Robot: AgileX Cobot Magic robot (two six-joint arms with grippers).
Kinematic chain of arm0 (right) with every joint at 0, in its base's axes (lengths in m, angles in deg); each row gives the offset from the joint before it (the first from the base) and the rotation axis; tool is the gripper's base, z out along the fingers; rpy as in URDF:
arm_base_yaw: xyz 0 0 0.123 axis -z
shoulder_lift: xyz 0 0 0 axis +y
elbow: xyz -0.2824 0 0.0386 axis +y
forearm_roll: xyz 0.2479 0 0.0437 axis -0.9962 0 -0.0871
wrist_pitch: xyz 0 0 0 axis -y
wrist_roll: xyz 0.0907 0 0.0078 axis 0.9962 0 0.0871
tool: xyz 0 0 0 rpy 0 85 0
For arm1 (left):
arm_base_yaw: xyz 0 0 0.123 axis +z
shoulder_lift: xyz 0 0 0 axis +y
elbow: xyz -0.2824 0 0.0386 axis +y
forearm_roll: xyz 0.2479 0 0.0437 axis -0.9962 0 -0.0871
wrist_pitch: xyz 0 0 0 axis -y
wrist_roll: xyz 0.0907 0 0.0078 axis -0.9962 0 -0.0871
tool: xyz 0 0 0 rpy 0 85 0
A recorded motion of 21 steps. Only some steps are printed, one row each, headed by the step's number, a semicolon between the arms.
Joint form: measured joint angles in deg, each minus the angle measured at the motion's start. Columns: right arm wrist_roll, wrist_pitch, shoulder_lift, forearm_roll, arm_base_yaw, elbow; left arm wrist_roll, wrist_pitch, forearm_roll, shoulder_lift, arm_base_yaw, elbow.
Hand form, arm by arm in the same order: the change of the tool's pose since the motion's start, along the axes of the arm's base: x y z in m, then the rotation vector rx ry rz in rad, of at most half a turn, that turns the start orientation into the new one. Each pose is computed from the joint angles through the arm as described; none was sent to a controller.
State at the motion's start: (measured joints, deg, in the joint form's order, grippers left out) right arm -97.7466 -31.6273 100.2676 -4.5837 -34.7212 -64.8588; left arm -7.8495 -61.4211 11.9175 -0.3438 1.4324 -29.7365
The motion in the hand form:
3: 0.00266 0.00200 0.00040 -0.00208 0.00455 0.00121; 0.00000 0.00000 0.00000 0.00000 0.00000 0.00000
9: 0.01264 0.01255 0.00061 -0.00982 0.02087 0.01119; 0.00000 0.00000 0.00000 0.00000 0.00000 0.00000
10: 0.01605 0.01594 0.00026 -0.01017 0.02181 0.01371; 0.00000 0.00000 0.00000 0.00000 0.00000 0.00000
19: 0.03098 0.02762 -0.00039 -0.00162 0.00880 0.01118; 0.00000 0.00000 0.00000 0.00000 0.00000 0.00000
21: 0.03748 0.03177 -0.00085 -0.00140 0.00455 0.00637; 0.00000 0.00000 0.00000 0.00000 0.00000 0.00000
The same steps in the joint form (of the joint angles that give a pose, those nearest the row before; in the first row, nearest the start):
3: -0.06 -0.69 0.63 -0.06 0.00 -1.03; 0.00 0.00 0.00 0.00 0.00 0.00
9: -0.12 -3.15 3.44 -0.17 -0.40 -5.27; 0.00 0.00 0.00 0.00 0.00 0.00
10: -0.11 -3.55 4.35 -0.17 -0.52 -6.53; 0.00 0.00 0.00 0.00 0.00 0.00
19: 0.46 -4.01 7.73 0.17 -0.69 -11.29; 0.00 0.00 0.00 0.00 0.00 0.00
21: 1.03 -4.41 9.17 0.63 -0.69 -13.35; 0.00 0.00 0.00 0.00 0.00 0.00

